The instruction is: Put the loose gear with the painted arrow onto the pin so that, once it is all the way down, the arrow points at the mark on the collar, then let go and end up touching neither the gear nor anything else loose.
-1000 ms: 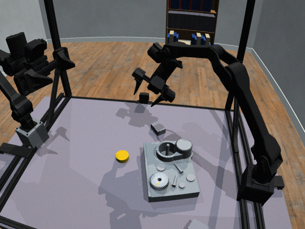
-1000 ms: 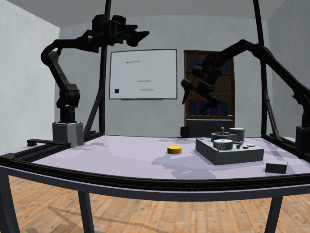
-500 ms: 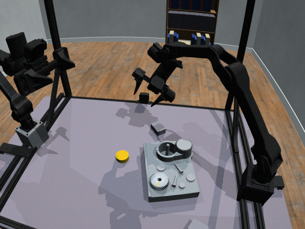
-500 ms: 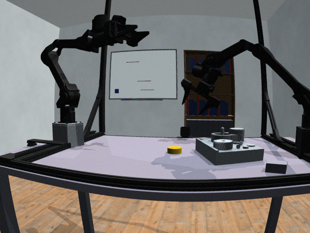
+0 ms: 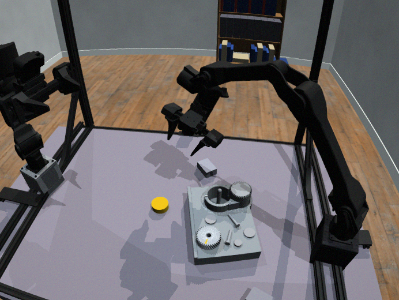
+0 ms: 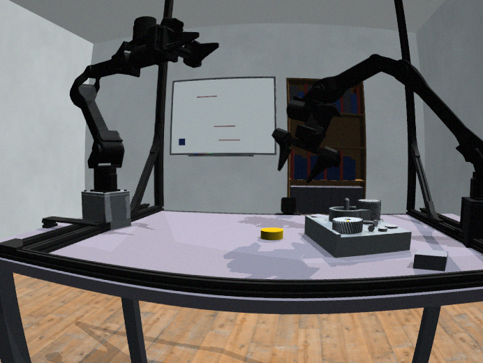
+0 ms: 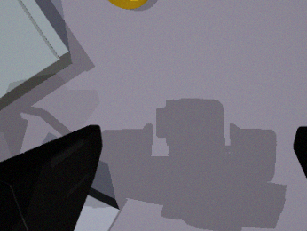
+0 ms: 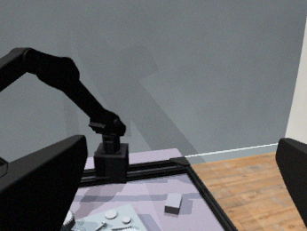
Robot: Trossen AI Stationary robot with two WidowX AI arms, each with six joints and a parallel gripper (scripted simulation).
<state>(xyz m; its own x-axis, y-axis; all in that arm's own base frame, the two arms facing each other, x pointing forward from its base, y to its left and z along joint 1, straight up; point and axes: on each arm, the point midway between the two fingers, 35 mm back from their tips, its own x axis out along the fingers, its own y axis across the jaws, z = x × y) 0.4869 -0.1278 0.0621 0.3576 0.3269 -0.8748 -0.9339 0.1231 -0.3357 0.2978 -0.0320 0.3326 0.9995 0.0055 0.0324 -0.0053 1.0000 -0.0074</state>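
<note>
My left hand is 23 cm short of the gear, 13 cm to the right of it and 11 cm above it. Also, from my left hand: yellow disc (14 cm ahead, 4 cm to the right, 15 cm below); then pin (10 cm ahead, 13 cm to the left, 12 cm below).
</note>
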